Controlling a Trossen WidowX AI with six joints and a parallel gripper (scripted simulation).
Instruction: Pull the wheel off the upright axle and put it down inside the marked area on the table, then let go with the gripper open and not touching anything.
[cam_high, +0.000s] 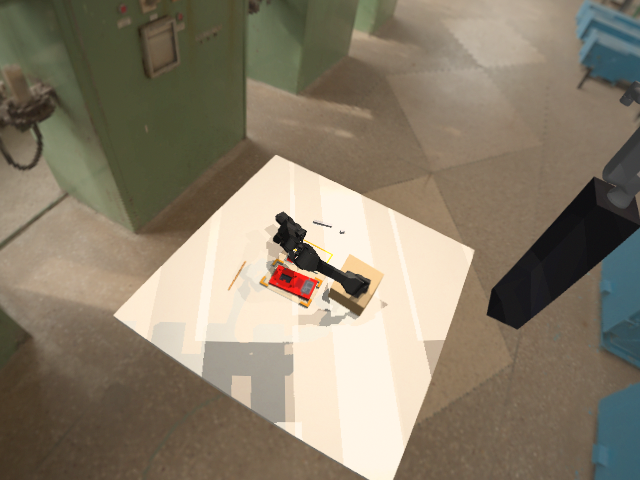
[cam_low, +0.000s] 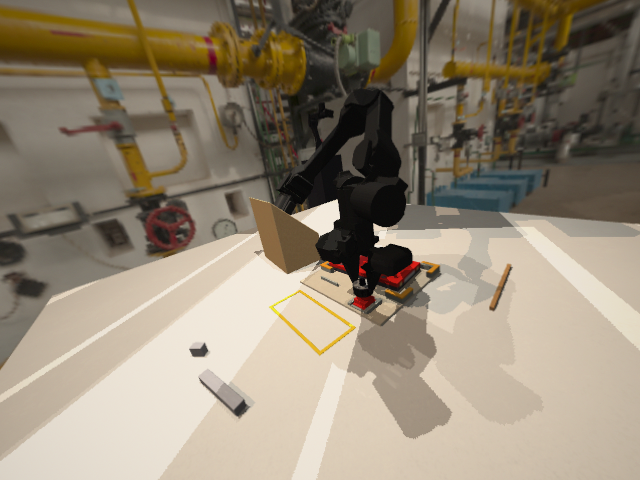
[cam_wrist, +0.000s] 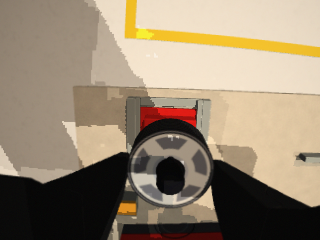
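My gripper tip is now right at the black wheel. Round my gripper tip: wooden stick (21 cm to the left, 17 cm ahead, 4 cm below).
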